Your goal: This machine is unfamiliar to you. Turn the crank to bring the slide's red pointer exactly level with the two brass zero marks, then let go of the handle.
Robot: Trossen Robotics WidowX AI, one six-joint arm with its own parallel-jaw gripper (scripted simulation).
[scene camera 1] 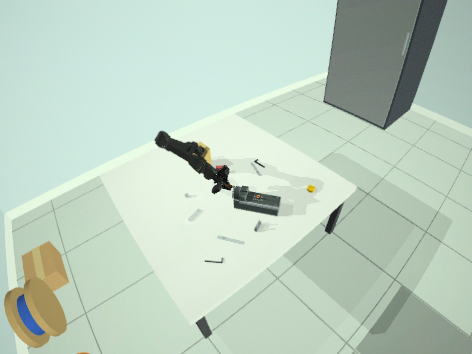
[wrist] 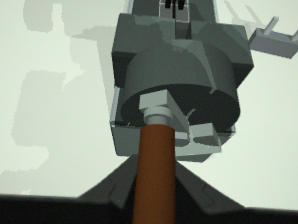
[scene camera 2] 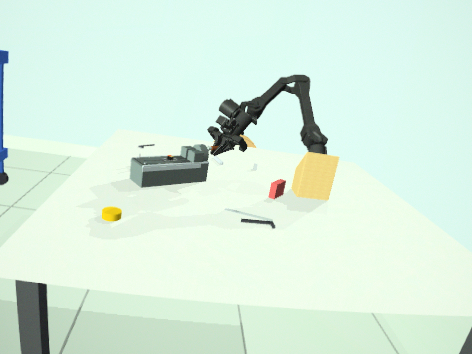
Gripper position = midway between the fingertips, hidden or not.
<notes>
I see my gripper (scene camera 2: 212, 154) and a grey slide machine (scene camera 1: 244, 199).
My gripper is seen too in the wrist view (wrist: 150, 163). The grey slide machine also shows in the wrist view (wrist: 201, 62).
</notes>
